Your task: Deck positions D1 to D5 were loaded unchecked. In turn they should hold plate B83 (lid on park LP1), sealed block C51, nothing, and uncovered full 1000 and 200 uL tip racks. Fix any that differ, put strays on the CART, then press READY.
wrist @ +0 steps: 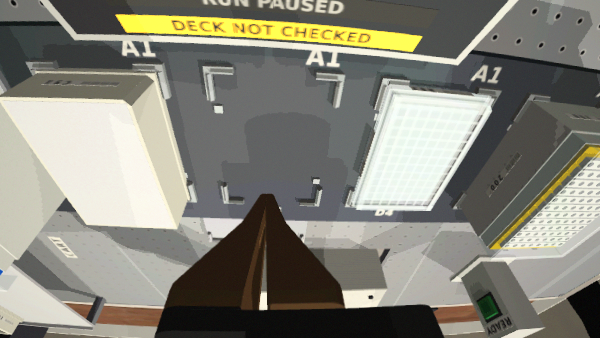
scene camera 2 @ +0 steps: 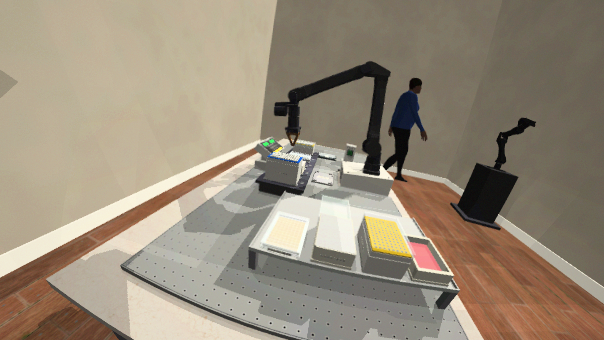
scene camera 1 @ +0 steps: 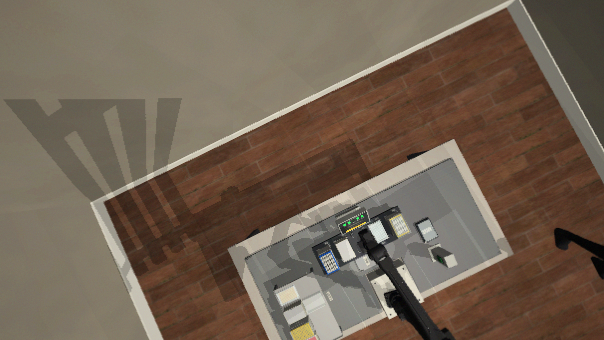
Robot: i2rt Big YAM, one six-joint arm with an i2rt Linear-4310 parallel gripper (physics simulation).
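Places are measured from the arm's base along level axes (x down, y left, z ahead), in millimetres.
Where they show: gripper, fingertip midpoint: point(wrist: 267, 202) point(scene camera 2: 292, 146); arm's base, origin of the base link: point(scene camera 2: 371, 171) point(scene camera 1: 394, 297).
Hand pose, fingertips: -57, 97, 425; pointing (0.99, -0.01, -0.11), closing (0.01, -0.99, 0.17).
Each offset is from my fingertips to the top centre of the thing, as dx, dy, dz. "*": to the spot under its first point.
My gripper point(scene camera 2: 293, 144) point(wrist: 267, 202) is shut and empty, above the near side of bare position D3. A blue-rimmed 1000 rack {-13, +240, -69} point(scene camera 1: 329, 261) point(scene camera 2: 285, 166) stands at D1. A pale block {+43, +117, -48} point(scene camera 1: 344, 249) point(wrist: 90, 157) sits at D2. A translucent plate {+71, -127, -7} point(scene camera 1: 378, 231) point(wrist: 425, 150) sits at D4; its label is unreadable. A yellow-rimmed 200 rack {+15, -249, +13} point(scene camera 1: 399, 225) point(wrist: 550, 210) stands at D5, with a clear edge beyond its rim. The CART {+70, +464, -378} point(scene camera 1: 325, 317) point(scene camera 2: 301, 204) holds a beige plate {+60, +557, -229} point(scene camera 2: 286, 232), a pale block {+34, +539, -336} point(scene camera 2: 334, 245) and a yellow rack {+6, +521, -442} point(scene camera 2: 387, 236). The READY button {* +22, -443, -253} point(scene camera 1: 442, 258) point(wrist: 488, 306) is green.
The display {* +14, +15, +120} point(scene camera 1: 354, 221) point(wrist: 270, 31) behind the deck reads RUN PAUSED, DECK NOT CHECKED. A small pad {+118, -461, -109} point(scene camera 1: 426, 229) with a pale panel lies right of the deck. A pink-bottomed tray {+45, +504, -549} point(scene camera 2: 426, 256) and a clear sheet {+51, +406, -314} point(scene camera 2: 335, 206) are on the cart. A person point(scene camera 2: 406, 115) stands behind the table.
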